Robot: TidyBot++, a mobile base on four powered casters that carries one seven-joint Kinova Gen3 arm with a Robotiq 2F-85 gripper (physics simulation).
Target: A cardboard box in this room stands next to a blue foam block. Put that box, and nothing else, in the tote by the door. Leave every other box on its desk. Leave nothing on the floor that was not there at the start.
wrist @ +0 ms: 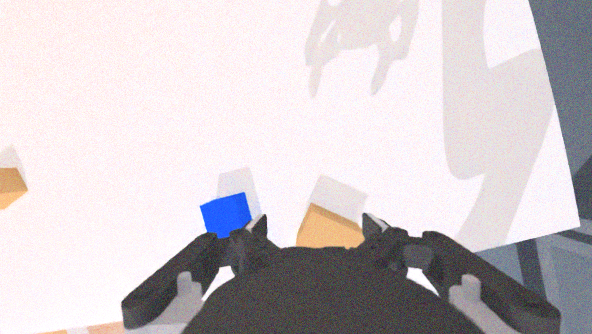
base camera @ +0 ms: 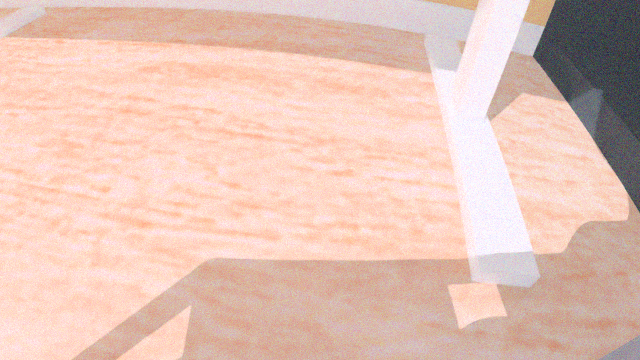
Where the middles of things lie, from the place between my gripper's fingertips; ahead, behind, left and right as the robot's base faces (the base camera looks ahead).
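Scene:
Relative to the blue foam block (wrist: pixel 222 215), my hand is 130 mm above it, 10 mm short of it and 150 mm to the right of it.

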